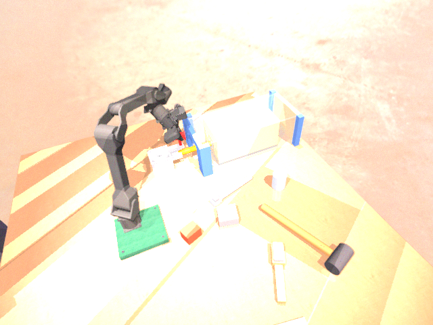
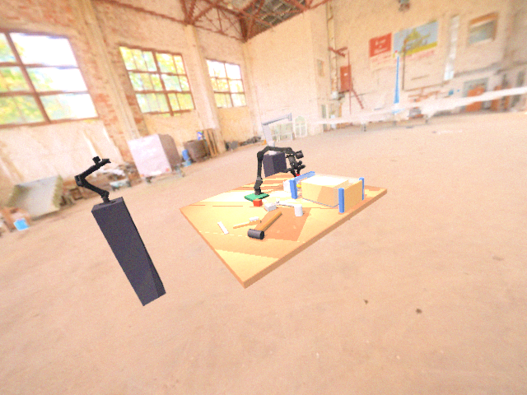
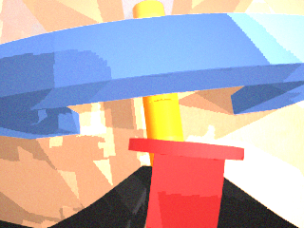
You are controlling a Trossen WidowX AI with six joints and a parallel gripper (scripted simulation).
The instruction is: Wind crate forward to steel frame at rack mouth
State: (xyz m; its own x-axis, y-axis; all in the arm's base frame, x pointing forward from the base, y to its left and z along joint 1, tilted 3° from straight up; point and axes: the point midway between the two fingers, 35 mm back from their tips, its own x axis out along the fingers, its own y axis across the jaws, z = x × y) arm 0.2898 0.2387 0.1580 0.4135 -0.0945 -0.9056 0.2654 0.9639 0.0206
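Now: gripper tip 5 cm past the white crank handle and 3 cm above it. The rest, counted from my gripper tip: blue steel frame 5 cm ahead, 3 cm below; hand winch 13 cm behind, 1 cm to the right, 10 cm below; red grip 1 cm behind.
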